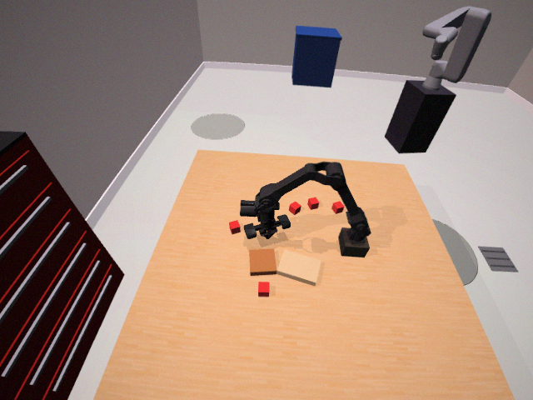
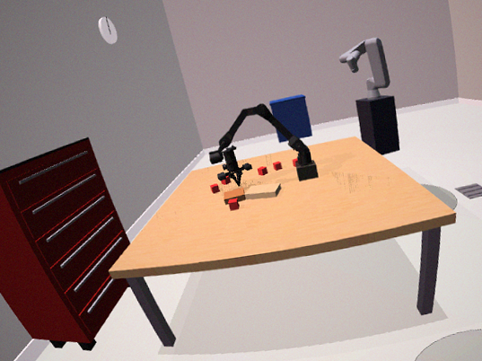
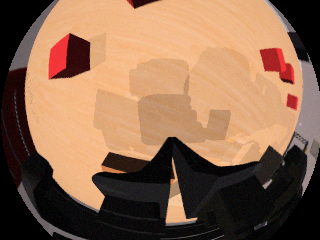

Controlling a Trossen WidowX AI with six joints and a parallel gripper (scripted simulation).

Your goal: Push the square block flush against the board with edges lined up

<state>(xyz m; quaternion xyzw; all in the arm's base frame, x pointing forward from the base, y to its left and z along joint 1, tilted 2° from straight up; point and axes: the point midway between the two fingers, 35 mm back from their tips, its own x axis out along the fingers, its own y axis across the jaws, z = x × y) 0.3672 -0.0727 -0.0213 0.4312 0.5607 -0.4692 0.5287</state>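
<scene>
The brown square block is 11 cm to the left of my gripper tip, 4 cm ahead of it and 1 cm below it. Round my gripper tip: pale board: 15 cm to the left, 11 cm behind, 1 cm below.
</scene>
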